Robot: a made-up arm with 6 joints.
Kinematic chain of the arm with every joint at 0, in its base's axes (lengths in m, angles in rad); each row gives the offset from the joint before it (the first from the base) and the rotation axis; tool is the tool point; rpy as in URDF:
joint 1: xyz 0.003 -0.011 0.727 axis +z
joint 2: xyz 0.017 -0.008 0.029 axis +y
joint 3: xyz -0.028 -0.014 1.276 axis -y
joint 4: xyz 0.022 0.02 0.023 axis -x
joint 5: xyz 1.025 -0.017 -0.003 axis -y
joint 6: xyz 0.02 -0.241 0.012 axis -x
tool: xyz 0.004 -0.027 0.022 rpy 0 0 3.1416
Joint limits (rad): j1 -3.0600..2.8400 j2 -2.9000..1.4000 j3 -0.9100..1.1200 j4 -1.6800..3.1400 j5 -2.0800..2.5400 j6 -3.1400..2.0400
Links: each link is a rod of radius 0.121 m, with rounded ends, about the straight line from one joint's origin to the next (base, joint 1, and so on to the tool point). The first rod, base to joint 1, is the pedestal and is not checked.
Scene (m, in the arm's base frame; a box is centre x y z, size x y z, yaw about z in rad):
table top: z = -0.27
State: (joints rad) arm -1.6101 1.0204 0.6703 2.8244 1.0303 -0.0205
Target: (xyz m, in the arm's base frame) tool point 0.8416 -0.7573 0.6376
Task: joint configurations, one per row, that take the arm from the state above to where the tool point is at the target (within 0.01 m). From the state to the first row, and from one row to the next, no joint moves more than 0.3 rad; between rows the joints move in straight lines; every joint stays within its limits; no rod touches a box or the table.
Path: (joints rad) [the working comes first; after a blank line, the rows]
Joints at the target: -0.9820 0.8115 -0.5890 3.1400 1.0308 0.0038
Straight joint move there: clear.

1: -1.4845 0.9786 0.4184 2.8875 1.0304 -0.0156
2: -1.3589 0.9368 0.1666 2.9506 1.0305 -0.0108
3: -1.2333 0.8950 -0.0853 3.0138 1.0306 -0.0059
4: -1.1077 0.8533 -0.3371 3.0769 1.0307 -0.0011
5: -0.9820 0.8115 -0.5890 3.1400 1.0308 0.0038

